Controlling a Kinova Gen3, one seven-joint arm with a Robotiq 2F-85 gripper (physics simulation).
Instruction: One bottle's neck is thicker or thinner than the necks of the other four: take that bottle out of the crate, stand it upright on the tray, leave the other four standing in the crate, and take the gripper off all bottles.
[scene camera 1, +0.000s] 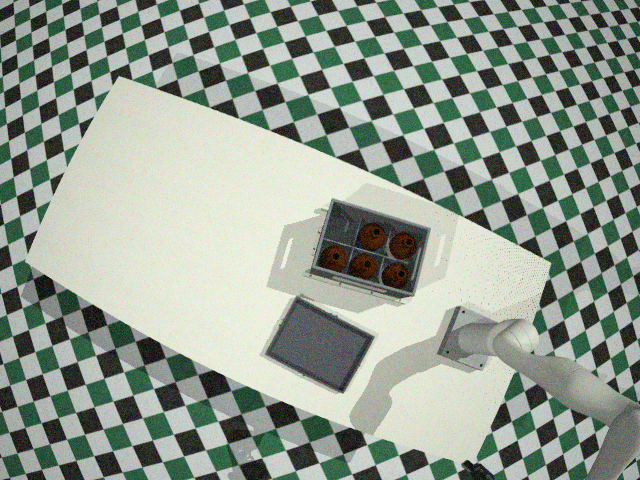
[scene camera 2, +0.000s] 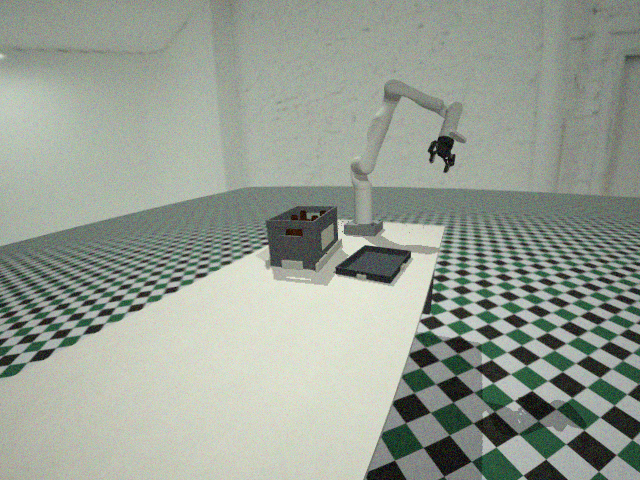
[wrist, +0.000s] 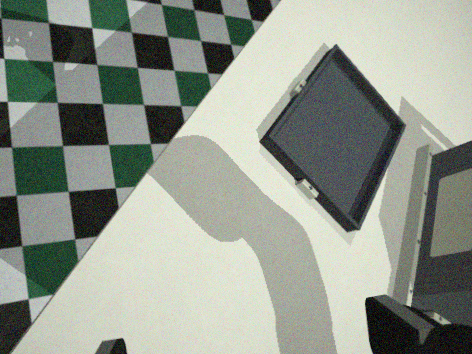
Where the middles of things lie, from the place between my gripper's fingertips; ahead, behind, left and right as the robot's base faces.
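Labels:
The dark tray (scene camera 1: 319, 345) is a long way ahead of my hand and well below it, and it is also a good way to the right of my hand.

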